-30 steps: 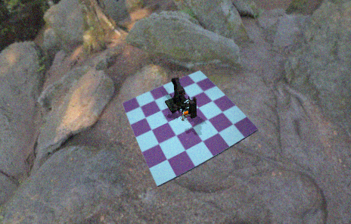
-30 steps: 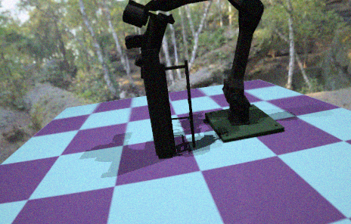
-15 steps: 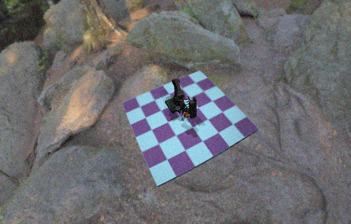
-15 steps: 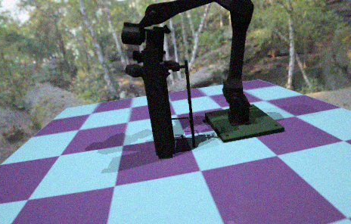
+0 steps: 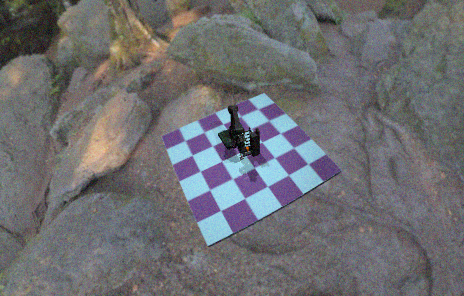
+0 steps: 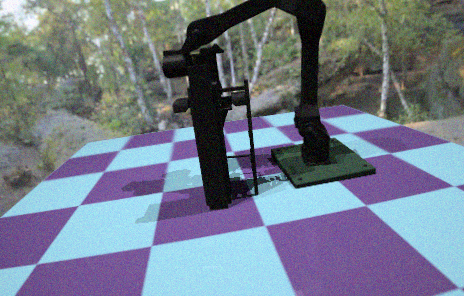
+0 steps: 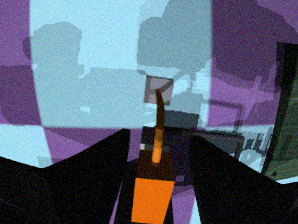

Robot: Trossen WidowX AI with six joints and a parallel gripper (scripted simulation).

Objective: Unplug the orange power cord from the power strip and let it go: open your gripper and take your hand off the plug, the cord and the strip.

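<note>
My gripper tip is now 7 cm to the right of the orange plug, 1 cm past it and 1 cm above it.
</note>
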